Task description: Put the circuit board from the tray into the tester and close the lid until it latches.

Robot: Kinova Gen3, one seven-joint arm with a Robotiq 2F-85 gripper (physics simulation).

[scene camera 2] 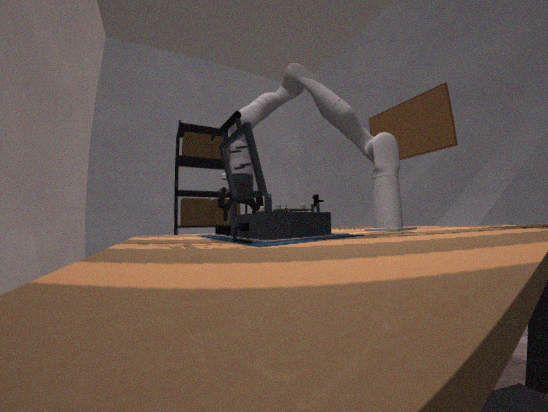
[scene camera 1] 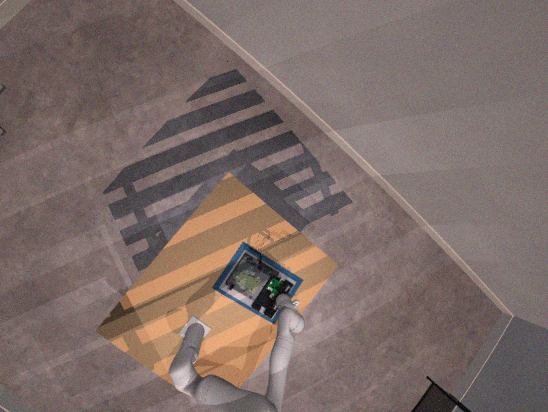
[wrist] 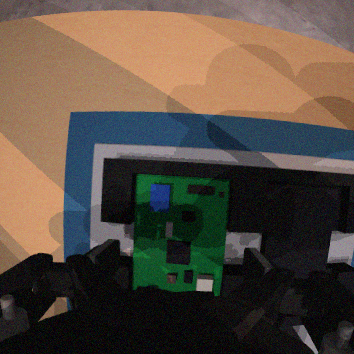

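Where they show: gripper, fingertip midpoint: (scene camera 1: 277, 289) (wrist: 180, 257); arm's base, origin of the base link: (scene camera 2: 388, 227) (scene camera 1: 195, 331).
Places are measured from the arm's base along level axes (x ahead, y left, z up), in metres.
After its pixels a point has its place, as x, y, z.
The green circuit board (scene camera 1: 274, 285) @(0.425, -0.242, 0.017) (wrist: 180, 252) @(0.417, -0.263, 0.015) lies flat on the black tray (wrist: 116, 192) @(0.465, -0.309, 0.020). My gripper (scene camera 2: 240, 203) (wrist: 180, 257) @(0.417, -0.266, 0.033) is open and empty above the board, with one fingertip beyond each long side in the wrist view. The gripper's dark body hides the board's near edge there. In scene camera 1 the arm covers most of the gripper. The tester (scene camera 1: 247, 281) @(0.388, -0.092, 0.062) (scene camera 2: 290, 225) @(0.445, -0.009, 0.025) is a dark box beside the tray, with a pale green bed on top. Its lid (scene camera 2: 255, 160) @(0.516, -0.026, 0.154) stands raised as a tilted dark frame, partly in front of the gripper in scene camera 2.
A blue-bordered mat (scene camera 1: 243, 304) @(0.247, -0.152, -0.006) (wrist: 80, 132) @(0.511, -0.361, -0.006) lies under the tray and tester on the wooden table (scene camera 1: 200, 250) @(0.392, 0.198, -0.007) (scene camera 2: 250, 320) @(0.695, 0.245, -0.008). The arm's base (scene camera 2: 387, 200) @(0.039, 0.018, 0.091) stands on the table. A black shelf unit (scene camera 2: 176, 175) with brown boxes is in the background. Striped shadows cross the table.
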